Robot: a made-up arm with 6 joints.
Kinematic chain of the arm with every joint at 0, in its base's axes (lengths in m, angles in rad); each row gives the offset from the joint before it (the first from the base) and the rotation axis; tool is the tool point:
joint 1: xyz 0 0 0.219 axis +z
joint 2: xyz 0 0 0 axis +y
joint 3: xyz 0 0 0.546 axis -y
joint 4: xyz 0 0 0 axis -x
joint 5: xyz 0.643 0 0 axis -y
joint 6: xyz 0 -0.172 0 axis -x
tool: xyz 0 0 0
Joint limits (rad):
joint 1: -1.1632..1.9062
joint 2: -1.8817..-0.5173
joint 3: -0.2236..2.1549
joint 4: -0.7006..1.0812
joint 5: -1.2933..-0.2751
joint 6: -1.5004..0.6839
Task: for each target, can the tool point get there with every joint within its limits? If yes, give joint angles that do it. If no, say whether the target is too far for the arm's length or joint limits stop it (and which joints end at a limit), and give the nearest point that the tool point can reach.
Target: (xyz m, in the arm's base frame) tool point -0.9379 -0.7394 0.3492
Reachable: yes | joints 0.5231 -1.4538 1.5888 -0.0170 -1.0536 -0.0661
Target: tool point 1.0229 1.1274 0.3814
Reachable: no: too far | nearest point 0.2686 0.2961 0.7736 | short by 1.189 m
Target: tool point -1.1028 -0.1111 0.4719
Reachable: yes | joints -0.0549 -1.7062 0.9246 -0.0821 -0.5730 -1.2049
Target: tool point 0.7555 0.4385 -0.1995
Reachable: no: joint limits stop it (at a limit: joint 2, joint 3, joint 4) | nearest point 0.3458 0.2007 0.7736 | short by 1.082 m
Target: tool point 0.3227 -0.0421 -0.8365
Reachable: no: joint limits stop it (at a limit: joint 1, joint 2, joint 3, joint 4) | nearest point 0.3409 -0.7322 -0.5447 | short by 0.749 m
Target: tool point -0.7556 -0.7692 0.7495
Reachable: yes | joints 0.6417 -1.1432 1.5883 -0.3075 -1.1281 0.0201
